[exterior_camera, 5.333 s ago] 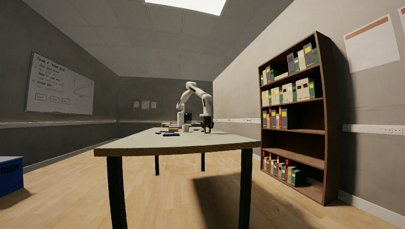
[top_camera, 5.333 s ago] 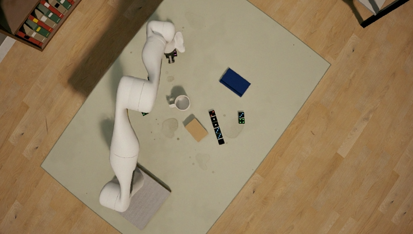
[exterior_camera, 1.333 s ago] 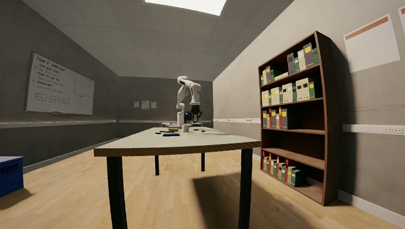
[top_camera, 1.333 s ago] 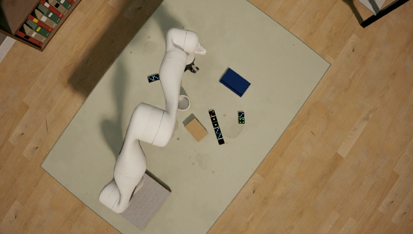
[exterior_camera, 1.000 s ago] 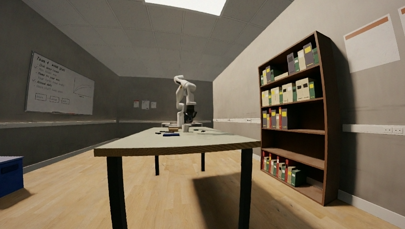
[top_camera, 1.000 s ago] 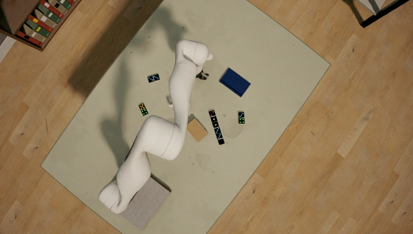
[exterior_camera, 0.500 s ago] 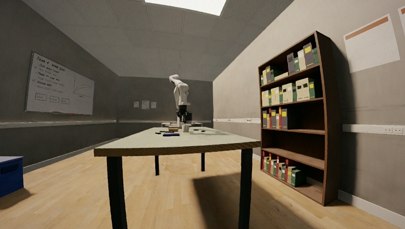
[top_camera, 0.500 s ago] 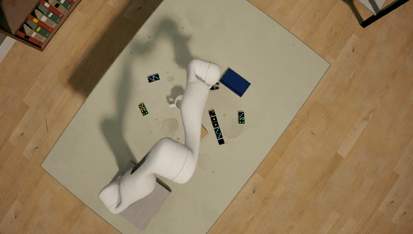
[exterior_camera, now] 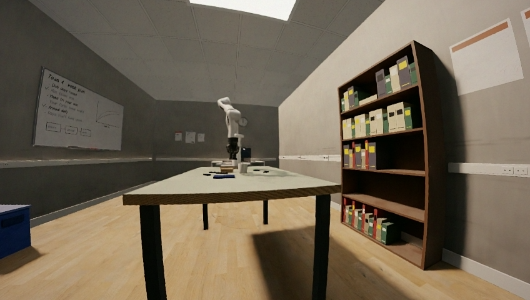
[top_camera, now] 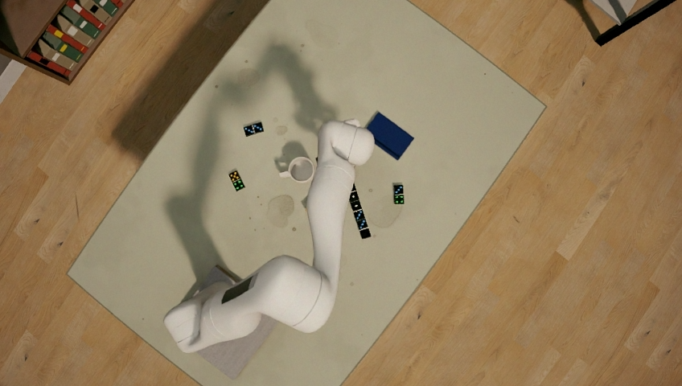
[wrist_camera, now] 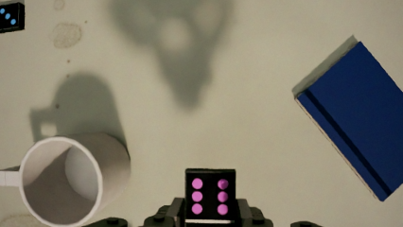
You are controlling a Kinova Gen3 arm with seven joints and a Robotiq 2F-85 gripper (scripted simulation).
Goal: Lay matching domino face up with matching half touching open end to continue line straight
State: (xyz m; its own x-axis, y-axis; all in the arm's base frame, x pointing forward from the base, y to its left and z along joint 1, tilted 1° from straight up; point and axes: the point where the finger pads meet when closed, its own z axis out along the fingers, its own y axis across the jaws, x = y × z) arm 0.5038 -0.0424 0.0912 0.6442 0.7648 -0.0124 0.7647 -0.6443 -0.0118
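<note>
My hand is 90 mm above the white mug, 80 mm to the right of it and 80 mm past it. Also, from my hand: domino: 10 mm below; then tan block: 140 mm behind, 110 mm below, 50 mm to the right.
</note>
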